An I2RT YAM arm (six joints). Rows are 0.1 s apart.
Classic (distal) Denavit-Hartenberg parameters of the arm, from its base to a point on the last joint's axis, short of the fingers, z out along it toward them. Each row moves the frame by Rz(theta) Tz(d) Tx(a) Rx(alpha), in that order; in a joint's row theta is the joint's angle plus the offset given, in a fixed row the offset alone. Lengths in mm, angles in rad.
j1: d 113.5; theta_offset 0; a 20; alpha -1.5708
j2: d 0; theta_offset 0; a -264; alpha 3.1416
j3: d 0; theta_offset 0.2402; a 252.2; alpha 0
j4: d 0; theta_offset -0.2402; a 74; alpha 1.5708
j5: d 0; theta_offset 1.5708; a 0; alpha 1.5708
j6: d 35.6; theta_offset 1.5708; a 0; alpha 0
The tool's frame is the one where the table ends.
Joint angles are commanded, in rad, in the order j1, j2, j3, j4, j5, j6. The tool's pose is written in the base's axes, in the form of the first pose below.
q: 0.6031 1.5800 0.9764 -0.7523 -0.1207 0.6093
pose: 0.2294, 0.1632, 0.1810, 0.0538, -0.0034, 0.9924, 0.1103
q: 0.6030 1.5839 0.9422 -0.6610 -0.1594 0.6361
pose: 0.2311, 0.1660, 0.1737, 0.0627, 0.0057, 0.9879, 0.1416
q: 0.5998 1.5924 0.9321 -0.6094 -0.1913 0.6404
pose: 0.2341, 0.1683, 0.1705, 0.0666, 0.0057, 0.9843, 0.1636
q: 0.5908 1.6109 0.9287 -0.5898 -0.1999 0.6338
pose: 0.2374, 0.1677, 0.1653, 0.0645, 0.0063, 0.9840, 0.1659
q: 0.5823 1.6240 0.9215 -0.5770 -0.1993 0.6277
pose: 0.2392, 0.1659, 0.1603, 0.0628, 0.0079, 0.9846, 0.1631
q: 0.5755 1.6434 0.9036 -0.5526 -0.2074 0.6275
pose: 0.2397, 0.1642, 0.1513, 0.0558, 0.0113, 0.9850, 0.1626
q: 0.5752 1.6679 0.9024 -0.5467 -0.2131 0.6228
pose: 0.2406, 0.1650, 0.1446, 0.0464, 0.0098, 0.9861, 0.1594
